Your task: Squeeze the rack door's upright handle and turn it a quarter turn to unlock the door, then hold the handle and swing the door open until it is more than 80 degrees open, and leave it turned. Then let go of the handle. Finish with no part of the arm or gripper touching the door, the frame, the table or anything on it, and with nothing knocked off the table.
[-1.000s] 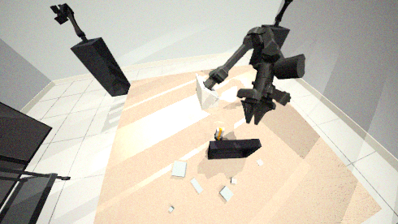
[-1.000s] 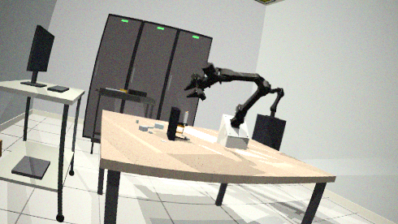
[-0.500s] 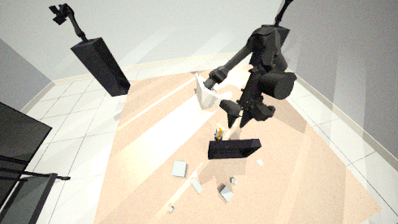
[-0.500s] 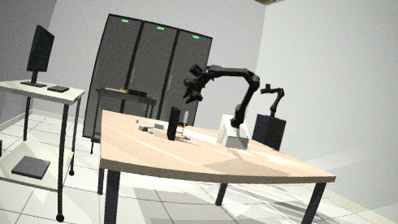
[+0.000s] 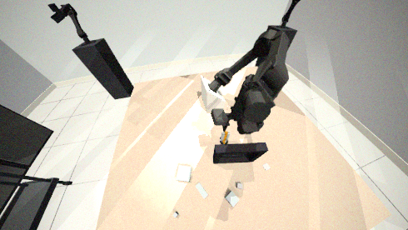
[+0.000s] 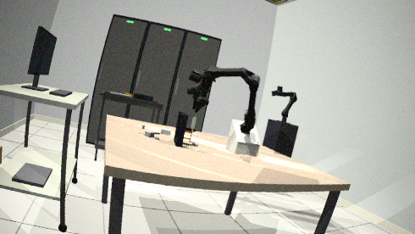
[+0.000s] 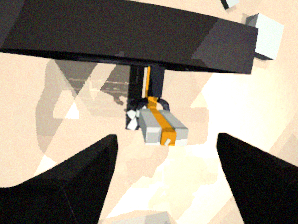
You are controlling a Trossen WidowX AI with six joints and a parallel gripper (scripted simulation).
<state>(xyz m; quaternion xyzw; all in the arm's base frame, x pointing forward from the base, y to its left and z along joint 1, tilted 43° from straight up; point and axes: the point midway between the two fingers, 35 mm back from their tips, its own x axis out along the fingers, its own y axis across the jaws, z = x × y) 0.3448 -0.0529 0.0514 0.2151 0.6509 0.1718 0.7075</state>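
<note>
Right now the upright handle is 10 cm below my gripper tip, 2 cm behind it and 1 cm to the right of it.
</note>
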